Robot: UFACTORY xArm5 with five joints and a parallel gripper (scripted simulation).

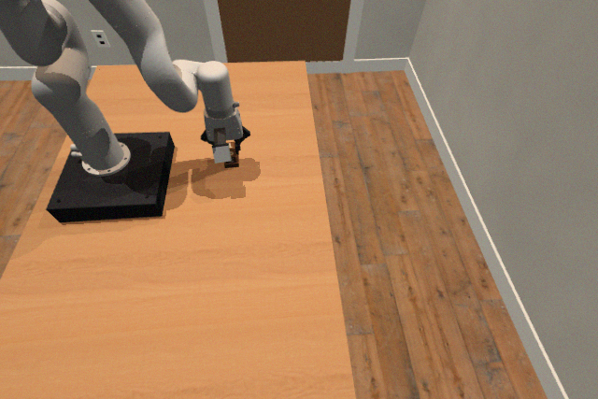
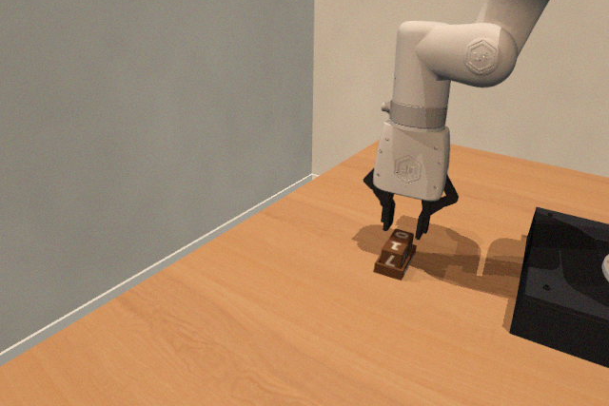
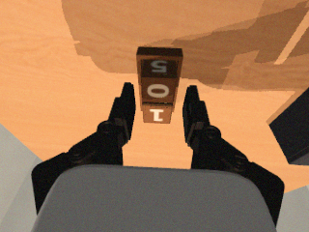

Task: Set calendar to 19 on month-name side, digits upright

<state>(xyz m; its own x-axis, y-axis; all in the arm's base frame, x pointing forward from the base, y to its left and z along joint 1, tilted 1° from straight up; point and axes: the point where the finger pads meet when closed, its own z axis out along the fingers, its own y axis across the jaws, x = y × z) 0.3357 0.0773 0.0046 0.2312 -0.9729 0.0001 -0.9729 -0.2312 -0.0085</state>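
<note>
Now: hand 40 mm above the brown date cube. Also, from my hand: tray 60 mm below, 20 mm to the left.
</note>
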